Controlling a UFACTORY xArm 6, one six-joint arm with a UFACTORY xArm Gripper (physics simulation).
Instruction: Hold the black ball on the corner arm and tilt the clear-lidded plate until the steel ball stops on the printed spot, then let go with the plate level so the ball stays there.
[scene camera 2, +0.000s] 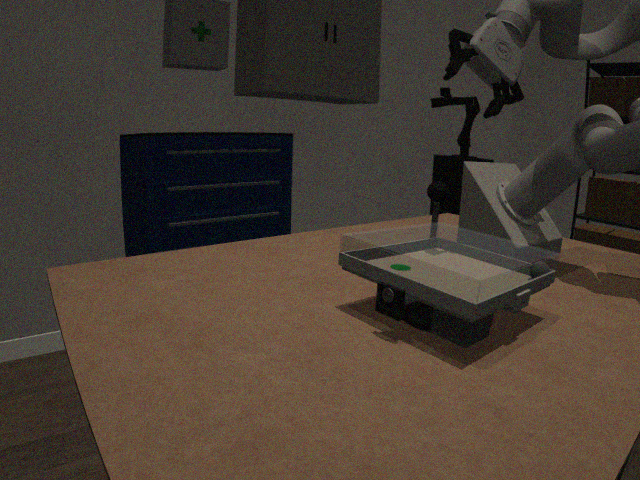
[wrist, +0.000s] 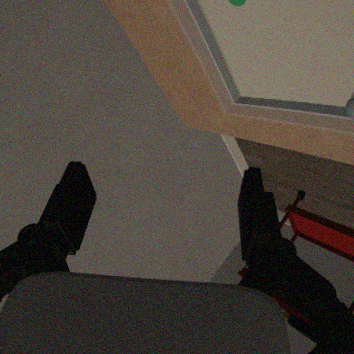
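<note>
The clear-lidded plate (scene camera 2: 413, 281) (wrist: 205, 65) sits on a dark base on the table, looking roughly level. The printed green spot (scene camera 2: 400, 267) (wrist: 237, 2) is near its left side in the scene view. The steel ball (scene camera 2: 539, 268) (wrist: 350, 106) rests at the right corner, away from the spot; the wrist view cuts it off at the right edge. The black ball (scene camera 2: 437, 190) stands on a thin upright at the plate's far corner. My gripper (scene camera 2: 467, 96) (wrist: 163, 181) is open and empty, tilted, high above and apart from the black ball.
The wooden table (scene camera 2: 232, 361) (wrist: 160, 65) carries the plate and the arm's slanted grey mount (scene camera 2: 483, 206). A black bent stand (scene camera 2: 469, 121) rises behind the table. A blue drawer cabinet (scene camera 2: 206, 201) is by the wall. A red object (wrist: 322, 232) shows beyond the table in the wrist view.
</note>
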